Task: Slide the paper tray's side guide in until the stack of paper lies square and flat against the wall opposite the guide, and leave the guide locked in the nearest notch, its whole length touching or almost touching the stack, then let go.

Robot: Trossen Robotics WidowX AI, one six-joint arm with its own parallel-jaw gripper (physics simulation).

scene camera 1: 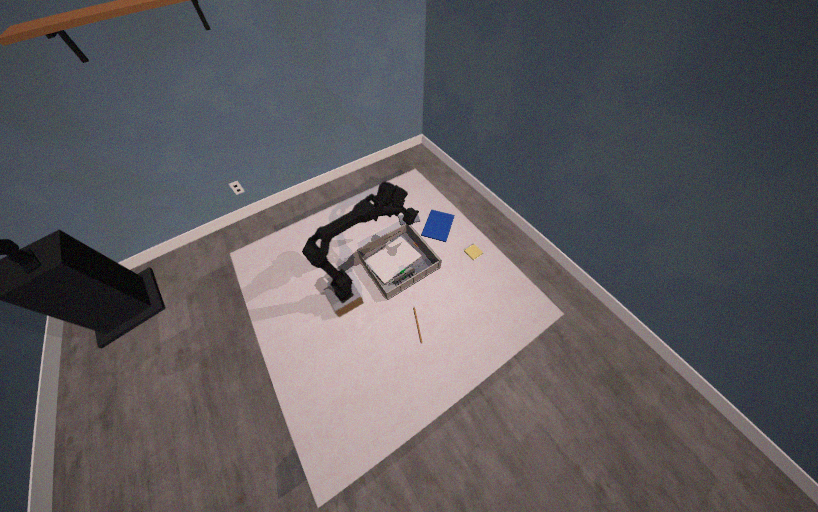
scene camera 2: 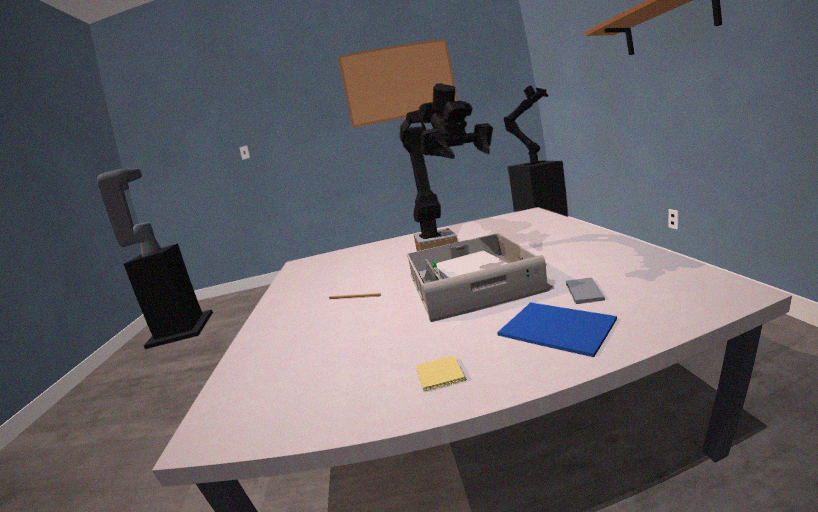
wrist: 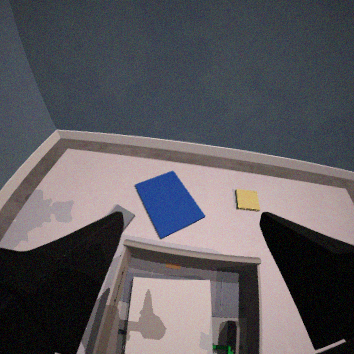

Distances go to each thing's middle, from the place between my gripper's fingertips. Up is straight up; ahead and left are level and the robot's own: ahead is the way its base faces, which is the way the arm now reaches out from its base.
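Labels:
My hand's 33 cm above the white paper stack (scene camera 1: 386, 264), 12 cm past it and 1 cm to the right of it. Going by their middles, the stack is the nearest to my hand of the things named here. There's a small grey block (scene camera 2: 585, 290) too, and that's well below my hand, a good way ahead of it and a good way to the left of it. And the blue book (scene camera 2: 581, 332), that's 24 cm ahead of my hand, 3 cm to the left and 36 cm below.

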